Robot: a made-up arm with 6 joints.
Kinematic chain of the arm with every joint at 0, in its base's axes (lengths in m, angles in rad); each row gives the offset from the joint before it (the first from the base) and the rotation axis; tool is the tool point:
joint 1: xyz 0 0 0.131 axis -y
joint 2: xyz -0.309 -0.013 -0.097 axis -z
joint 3: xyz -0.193 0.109 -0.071 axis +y
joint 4: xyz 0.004 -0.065 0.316 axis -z
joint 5: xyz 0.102 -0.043 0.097 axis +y
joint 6: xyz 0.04 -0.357 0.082 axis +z
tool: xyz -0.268 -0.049 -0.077
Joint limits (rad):
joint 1: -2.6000..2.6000
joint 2: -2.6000..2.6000
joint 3: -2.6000..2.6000
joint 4: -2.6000..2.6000
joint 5: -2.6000..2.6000
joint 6: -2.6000..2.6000
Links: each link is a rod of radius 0.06 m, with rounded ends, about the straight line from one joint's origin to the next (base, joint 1, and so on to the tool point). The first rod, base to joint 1, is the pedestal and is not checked.
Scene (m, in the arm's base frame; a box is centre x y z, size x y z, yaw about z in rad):
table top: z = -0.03
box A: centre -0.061 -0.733 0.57 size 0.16 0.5 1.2 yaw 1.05
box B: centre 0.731 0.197 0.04 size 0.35 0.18 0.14 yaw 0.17
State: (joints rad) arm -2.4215 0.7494 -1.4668 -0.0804 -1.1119 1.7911
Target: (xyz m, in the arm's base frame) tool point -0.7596 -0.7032 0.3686
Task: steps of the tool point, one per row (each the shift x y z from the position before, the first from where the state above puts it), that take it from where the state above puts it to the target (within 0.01 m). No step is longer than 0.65 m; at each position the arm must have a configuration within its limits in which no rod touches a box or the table.
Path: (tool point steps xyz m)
1: -0.4141 -0.2105 0.3885
2: -0.5718 -0.2107 0.0747
3: -0.5226 -0.1329 -0.2680
4: -0.1893 -0.1234 -0.3207
5: -0.0596 -0.0658 -0.3717

